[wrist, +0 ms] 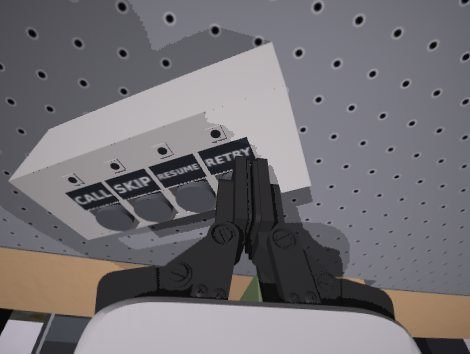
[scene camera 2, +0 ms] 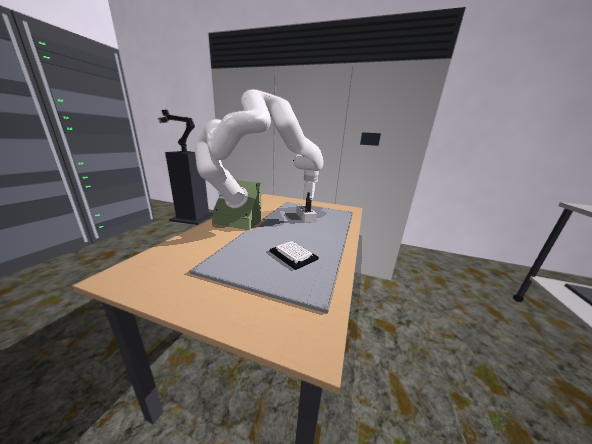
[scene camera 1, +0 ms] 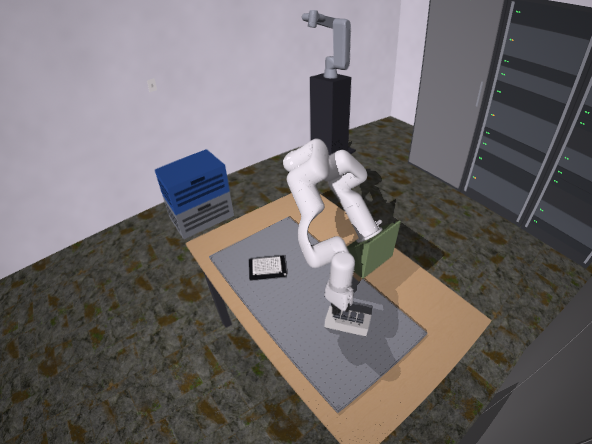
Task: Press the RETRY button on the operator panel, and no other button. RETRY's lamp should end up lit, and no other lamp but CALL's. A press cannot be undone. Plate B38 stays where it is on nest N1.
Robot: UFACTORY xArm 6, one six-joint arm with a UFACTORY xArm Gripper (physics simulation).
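Frame: origin at the arm's base, x right, y down, z ahead, level; centimetres.
Where they show: gripper, between the fingertips: (wrist: 246, 176) (scene camera 2: 308, 210) (scene camera 1: 335, 312); arm's base, origin of its link: (scene camera 2: 237, 197) (scene camera 1: 369, 235).
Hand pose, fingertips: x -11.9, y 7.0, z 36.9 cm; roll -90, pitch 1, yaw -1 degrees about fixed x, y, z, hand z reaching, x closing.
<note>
Things, the pixels of their top centre, and the offset from my fingertips. "pt": a spot on its surface instead. Level surfaces: height alone.
- operator panel, centre of its top: (wrist: 158, 187) (scene camera 1: 348, 317) (scene camera 2: 306, 208) dx -4.9, dy +0.3, dz -1.7 cm
- SKIP button, centre of its top: (wrist: 152, 211) dx -5.4, dy +0.3, dz -4.0 cm
- RESUME button, centre of its top: (wrist: 195, 200) dx -2.7, dy +0.3, dz -2.6 cm
- RETRY button, centre of its top: (wrist: 242, 187) dx -0.1, dy +0.3, dz -1.3 cm
- RETRY label, a spot on its surface: (wrist: 220, 157) pt dx -1.5, dy +0.6, dz +0.7 cm
- RETRY's lamp, centre of its top: (wrist: 215, 134) dx -1.8, dy +0.6, dz +2.2 cm
- white plate, centre of its top: (scene camera 2: 293, 249) (scene camera 1: 266, 264) dx +40.0, dy +3.3, dz -0.4 cm
- black nest, centre of its top: (scene camera 2: 293, 250) (scene camera 1: 266, 265) dx +40.0, dy +3.7, dz -0.4 cm
- grey board, height of its surface: dy +5.9 cm
- wooden table, height of its surface: dy +7.2 cm
The operator panel (scene camera 1: 346, 327) (scene camera 2: 309, 217) (wrist: 272, 117) is a pale box on the grey perforated board. In the wrist view its CALL button (wrist: 115, 218), SKIP button (wrist: 153, 208) and RESUME button (wrist: 195, 196) show. The RETRY button (wrist: 227, 176) is mostly hidden behind my fingers, below the RETRY label (wrist: 220, 157). My gripper (scene camera 1: 338, 310) (scene camera 2: 308, 207) (wrist: 246, 176) is shut and empty, its tips over the RETRY button; contact cannot be told. All four lamps look dark, including CALL's lamp (wrist: 72, 180) and RETRY's lamp (wrist: 215, 134). A white plate (scene camera 1: 267, 265) (scene camera 2: 294, 251) lies on a black nest (scene camera 1: 266, 277) (scene camera 2: 312, 258); their markings are unreadable.
The grey board (scene camera 1: 300, 325) (scene camera 2: 250, 280) lies on a wooden table (scene camera 1: 450, 320) (scene camera 2: 175, 295). A green upright bracket (scene camera 1: 382, 252) (scene camera 2: 255, 205) stands beside the arm's base. Blue and grey crates (scene camera 1: 197, 185) stand on the floor beyond the table.
</note>
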